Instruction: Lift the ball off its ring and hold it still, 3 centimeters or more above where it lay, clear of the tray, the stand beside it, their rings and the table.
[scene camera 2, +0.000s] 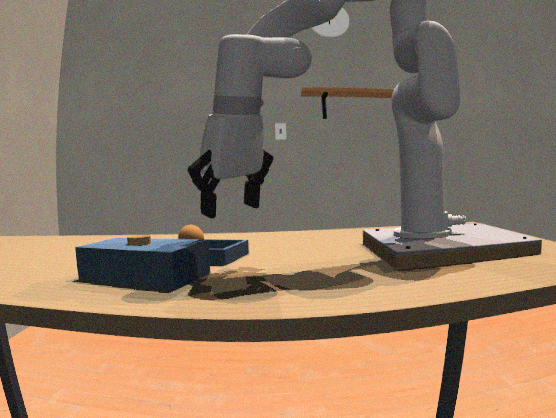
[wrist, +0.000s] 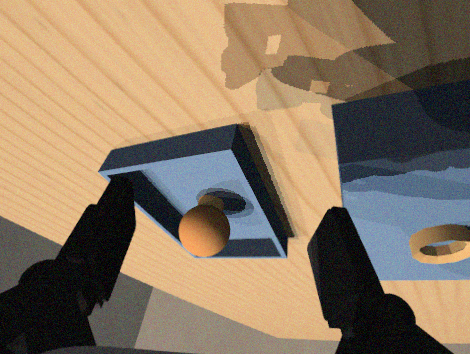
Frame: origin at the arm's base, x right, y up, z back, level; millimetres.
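Where they show: gripper, fingertip midpoint: (scene camera 2: 230, 210) (wrist: 229, 215); arm's base, link origin: (scene camera 2: 423, 234).
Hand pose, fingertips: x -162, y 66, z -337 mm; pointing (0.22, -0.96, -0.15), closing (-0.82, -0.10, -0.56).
Note:
Things, the pixels of their top centre, and the offset from my fingertips. Level surfaces: height alone.
- orange ball, top centre: (wrist: 198, 254) (scene camera 2: 190, 225) dy -31, dx +91, dz -110 mm
- blue tray, top centre: (wrist: 206, 222) (scene camera 2: 191, 243) dy -67, dx +91, dz -110 mm
- wooden table, surface height: dy -95 mm
The orange ball (scene camera 2: 191, 232) (wrist: 204, 231) rests on its ring (wrist: 211, 201), which is mostly hidden under it, inside the blue tray (scene camera 2: 235, 246) (wrist: 172, 146). My gripper (scene camera 2: 230, 212) (wrist: 229, 215) is open and empty. In the scene view it hangs above the tray and the ball, a little to the right of the ball. In the wrist view the ball shows between the two fingers, farther down and apart from both. The blue stand (scene camera 2: 125, 265) (wrist: 395, 220) is beside the tray and bears its own wooden ring (scene camera 2: 139, 240) (wrist: 416, 250).
The wooden table (scene camera 2: 310, 305) (wrist: 75, 85) bears the tray and the stand. The arm's base plate (scene camera 2: 500, 239) is at the right of the table. In the scene view the stand is in front of the tray and hides part of it.

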